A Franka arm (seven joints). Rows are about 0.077 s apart.
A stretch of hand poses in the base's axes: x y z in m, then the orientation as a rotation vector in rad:
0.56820, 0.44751, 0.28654, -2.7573, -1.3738, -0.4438
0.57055, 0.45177, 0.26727, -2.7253, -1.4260, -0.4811
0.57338, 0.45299, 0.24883, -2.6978, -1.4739, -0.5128
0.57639, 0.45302, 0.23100, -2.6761, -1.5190, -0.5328
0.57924, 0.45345, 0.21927, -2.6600, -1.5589, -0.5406
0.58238, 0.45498, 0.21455, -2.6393, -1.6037, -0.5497
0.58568, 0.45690, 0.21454, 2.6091, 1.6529, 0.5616
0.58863, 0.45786, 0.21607, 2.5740, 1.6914, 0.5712
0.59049, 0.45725, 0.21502, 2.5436, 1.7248, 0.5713
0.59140, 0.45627, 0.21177, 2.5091, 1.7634, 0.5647
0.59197, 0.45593, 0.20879, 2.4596, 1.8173, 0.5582
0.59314, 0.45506, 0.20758, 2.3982, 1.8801, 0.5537
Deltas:
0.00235, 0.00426, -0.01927, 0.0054, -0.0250, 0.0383
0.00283, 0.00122, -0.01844, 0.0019, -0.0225, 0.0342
0.00301, 0.00003, -0.01783, -0.0039, -0.0167, 0.0304
0.00285, 0.00043, -0.01173, -0.0080, -0.0098, 0.0256
0.00314, 0.00153, -0.00472, -0.0076, -0.0107, 0.0297
0.00330, 0.00192, -0.00001, -0.0075, -0.0134, 0.0350
0.00295, 0.00096, 0.00153, -0.0068, -0.0126, 0.0310
0.00186, -0.00061, -0.00105, -0.0094, -0.0071, 0.0269
0.00091, -0.00098, -0.00325, -0.0132, -0.0046, 0.0309
0.00057, -0.00034, -0.00298, -0.0167, -0.0074, 0.0441
0.00117, -0.00087, -0.00121, -0.0186, -0.0108, 0.0532

